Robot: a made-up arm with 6 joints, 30 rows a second.
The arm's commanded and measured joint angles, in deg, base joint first. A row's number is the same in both.
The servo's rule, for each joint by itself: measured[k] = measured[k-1] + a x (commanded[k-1-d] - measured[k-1]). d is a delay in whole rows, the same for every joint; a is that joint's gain. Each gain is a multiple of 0.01, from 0.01 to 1. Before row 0 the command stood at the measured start. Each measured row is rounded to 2 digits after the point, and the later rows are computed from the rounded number. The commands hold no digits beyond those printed.
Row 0, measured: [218.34 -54.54 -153.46 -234.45 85.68 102.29]
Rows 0 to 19, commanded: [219.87 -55.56 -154.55 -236.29 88.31 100.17]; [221.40 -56.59 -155.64 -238.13 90.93 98.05]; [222.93 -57.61 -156.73 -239.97 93.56 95.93]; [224.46 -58.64 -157.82 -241.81 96.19 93.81]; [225.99 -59.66 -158.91 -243.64 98.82 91.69]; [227.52 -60.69 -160.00 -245.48 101.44 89.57]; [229.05 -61.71 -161.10 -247.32 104.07 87.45]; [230.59 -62.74 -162.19 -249.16 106.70 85.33]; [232.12 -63.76 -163.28 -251.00 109.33 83.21]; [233.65 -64.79 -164.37 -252.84 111.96 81.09]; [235.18 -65.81 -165.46 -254.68 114.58 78.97]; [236.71 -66.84 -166.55 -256.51 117.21 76.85]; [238.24 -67.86 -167.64 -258.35 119.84 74.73]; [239.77 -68.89 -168.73 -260.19 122.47 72.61]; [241.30 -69.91 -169.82 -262.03 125.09 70.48]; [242.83 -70.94 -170.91 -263.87 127.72 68.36]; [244.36 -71.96 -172.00 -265.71 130.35 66.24]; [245.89 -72.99 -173.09 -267.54 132.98 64.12]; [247.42 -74.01 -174.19 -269.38 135.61 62.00]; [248.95 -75.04 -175.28 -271.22 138.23 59.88]
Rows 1 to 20, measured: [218.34 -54.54 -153.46 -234.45 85.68 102.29]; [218.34 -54.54 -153.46 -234.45 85.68 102.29]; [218.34 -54.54 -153.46 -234.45 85.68 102.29]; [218.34 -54.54 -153.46 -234.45 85.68 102.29]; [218.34 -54.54 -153.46 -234.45 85.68 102.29]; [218.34 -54.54 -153.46 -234.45 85.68 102.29]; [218.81 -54.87 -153.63 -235.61 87.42 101.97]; [219.61 -55.42 -153.95 -237.20 89.74 101.38]; [220.64 -56.12 -154.39 -238.95 92.26 100.56]; [221.82 -56.93 -154.94 -240.75 94.85 99.55]; [223.11 -57.80 -155.58 -242.57 97.47 98.37]; [224.48 -58.72 -156.29 -244.40 100.09 97.05]; [225.90 -59.68 -157.06 -246.24 102.72 95.61]; [227.35 -60.66 -157.88 -248.08 105.35 94.07]; [228.83 -61.65 -158.74 -249.92 107.98 92.44]; [230.32 -62.65 -159.64 -251.76 110.61 90.74]; [231.83 -63.66 -160.57 -253.60 113.23 88.97]; [233.34 -64.68 -161.53 -255.43 115.86 87.15]; [234.86 -65.70 -162.51 -257.27 118.49 85.29]; [236.38 -66.72 -163.51 -259.11 121.12 83.39]
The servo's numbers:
d 6
a 0.31 0.32 0.16 0.63 0.66 0.15

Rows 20 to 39, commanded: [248.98 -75.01 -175.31 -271.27 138.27 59.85]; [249.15 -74.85 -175.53 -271.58 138.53 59.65]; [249.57 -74.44 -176.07 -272.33 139.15 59.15]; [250.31 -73.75 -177.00 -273.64 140.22 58.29]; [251.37 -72.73 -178.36 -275.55 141.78 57.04]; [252.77 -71.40 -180.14 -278.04 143.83 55.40]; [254.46 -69.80 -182.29 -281.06 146.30 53.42]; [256.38 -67.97 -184.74 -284.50 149.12 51.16]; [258.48 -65.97 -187.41 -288.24 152.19 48.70]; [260.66 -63.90 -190.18 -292.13 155.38 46.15]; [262.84 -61.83 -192.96 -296.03 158.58 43.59]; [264.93 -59.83 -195.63 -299.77 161.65 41.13]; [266.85 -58.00 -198.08 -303.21 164.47 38.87]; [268.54 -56.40 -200.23 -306.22 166.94 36.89]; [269.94 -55.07 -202.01 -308.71 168.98 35.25]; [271.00 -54.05 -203.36 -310.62 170.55 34.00]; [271.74 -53.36 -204.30 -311.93 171.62 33.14]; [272.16 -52.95 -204.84 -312.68 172.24 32.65]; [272.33 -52.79 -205.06 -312.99 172.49 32.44]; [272.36 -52.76 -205.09 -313.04 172.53 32.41]
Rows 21 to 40, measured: [237.91 -67.74 -164.52 -260.95 123.74 81.45]; [239.44 -68.76 -165.54 -262.79 126.37 79.49]; [240.97 -69.78 -166.57 -264.63 129.00 77.50]; [242.50 -70.81 -167.61 -266.46 131.63 75.49]; [244.03 -71.83 -168.66 -268.30 134.26 73.47]; [245.56 -72.86 -169.72 -270.14 136.88 71.43]; [246.62 -73.55 -170.61 -270.85 137.80 69.69]; [247.40 -73.97 -171.40 -271.31 138.28 68.18]; [248.07 -74.12 -172.15 -271.95 138.85 66.83]; [248.76 -74.00 -172.93 -273.01 139.75 65.55]; [249.57 -73.59 -173.80 -274.61 141.09 64.27]; [250.56 -72.89 -174.81 -276.77 142.90 62.94]; [251.77 -71.90 -176.01 -279.47 145.14 61.51]; [253.20 -70.64 -177.41 -282.64 147.77 59.96]; [254.84 -69.15 -179.01 -286.17 150.69 58.27]; [256.64 -67.47 -180.80 -289.92 153.79 56.45]; [258.56 -65.67 -182.75 -293.77 156.95 54.52]; [260.53 -63.80 -184.81 -297.55 160.05 52.51]; [262.49 -61.94 -186.93 -301.12 162.97 50.46]; [264.37 -60.17 -189.06 -304.33 165.59 48.42]
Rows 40 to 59, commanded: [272.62 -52.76 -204.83 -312.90 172.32 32.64]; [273.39 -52.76 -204.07 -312.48 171.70 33.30]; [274.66 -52.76 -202.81 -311.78 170.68 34.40]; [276.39 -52.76 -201.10 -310.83 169.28 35.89]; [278.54 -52.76 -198.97 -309.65 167.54 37.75]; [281.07 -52.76 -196.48 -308.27 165.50 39.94]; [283.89 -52.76 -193.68 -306.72 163.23 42.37]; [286.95 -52.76 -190.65 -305.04 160.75 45.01]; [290.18 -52.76 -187.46 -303.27 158.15 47.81]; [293.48 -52.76 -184.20 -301.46 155.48 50.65]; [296.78 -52.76 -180.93 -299.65 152.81 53.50]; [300.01 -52.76 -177.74 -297.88 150.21 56.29]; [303.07 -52.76 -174.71 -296.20 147.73 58.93]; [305.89 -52.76 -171.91 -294.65 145.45 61.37]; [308.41 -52.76 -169.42 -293.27 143.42 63.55]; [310.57 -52.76 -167.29 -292.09 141.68 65.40]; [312.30 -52.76 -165.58 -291.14 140.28 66.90]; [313.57 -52.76 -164.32 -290.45 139.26 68.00]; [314.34 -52.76 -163.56 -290.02 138.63 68.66]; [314.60 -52.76 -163.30 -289.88 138.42 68.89]
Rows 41 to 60, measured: [266.10 -58.54 -191.13 -307.09 167.83 46.44]; [267.62 -57.10 -193.09 -309.31 169.63 44.57]; [268.90 -55.90 -194.88 -310.96 170.94 42.86]; [269.91 -54.96 -196.47 -312.04 171.80 41.33]; [270.66 -54.27 -197.84 -312.64 172.26 40.00]; [271.19 -53.79 -199.00 -312.89 172.44 38.86]; [271.63 -53.46 -199.93 -312.90 172.36 37.93]; [272.18 -53.24 -200.59 -312.64 171.92 37.24]; [272.95 -53.09 -200.95 -312.10 171.10 36.81]; [274.02 -52.98 -200.97 -311.30 169.90 36.67]; [275.42 -52.91 -200.65 -310.26 168.34 36.83]; [277.17 -52.86 -199.98 -309.01 166.47 37.30]; [279.25 -52.83 -198.97 -307.57 164.33 38.06]; [281.64 -52.81 -197.64 -305.98 161.97 39.10]; [284.29 -52.79 -196.01 -304.27 159.45 40.41]; [287.14 -52.78 -194.12 -302.50 156.83 41.95]; [290.13 -52.77 -192.01 -300.70 154.18 43.68]; [293.19 -52.77 -189.73 -298.92 151.56 45.57]; [296.25 -52.77 -187.33 -297.21 149.03 47.57]; [299.24 -52.77 -184.86 -295.60 146.67 49.64]
